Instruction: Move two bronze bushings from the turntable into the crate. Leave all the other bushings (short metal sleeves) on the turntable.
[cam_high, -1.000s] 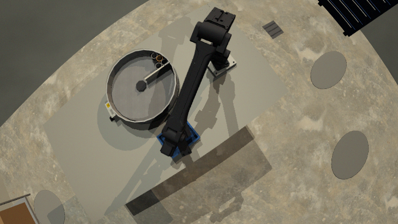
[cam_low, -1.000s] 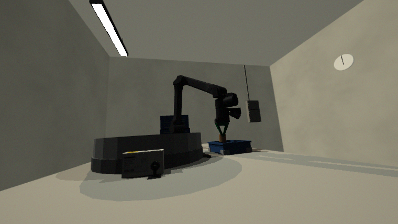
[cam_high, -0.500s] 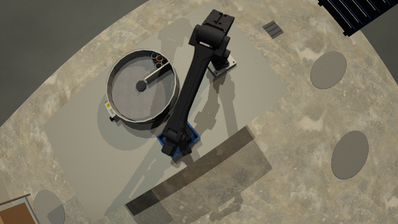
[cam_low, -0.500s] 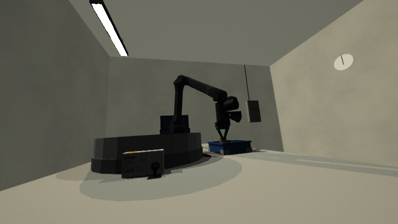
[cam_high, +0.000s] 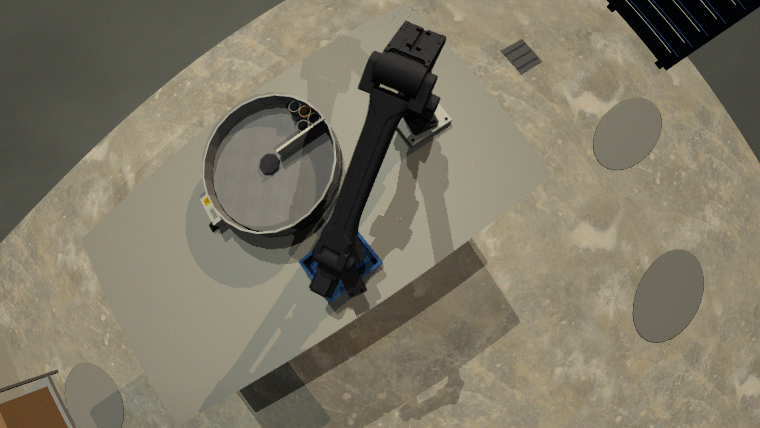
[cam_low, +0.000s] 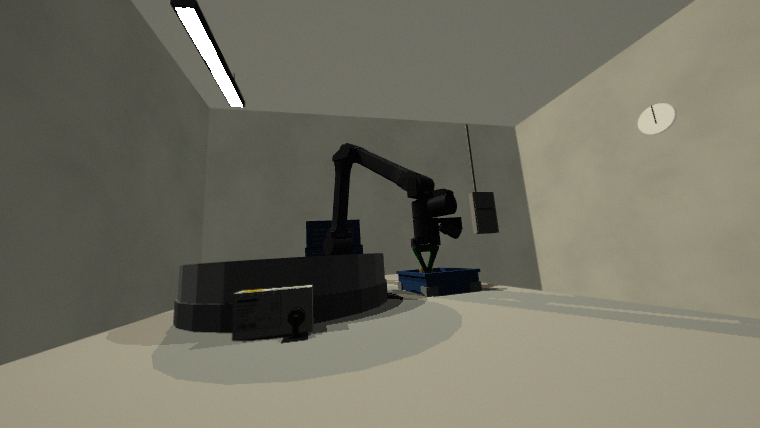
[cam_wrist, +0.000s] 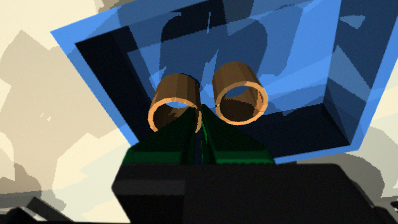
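The blue crate lies 3 cm below my hand, 3 cm ahead of it and 1 cm to the left of it. Round my hand: turntable (34 cm to the right, 9 cm ahead).
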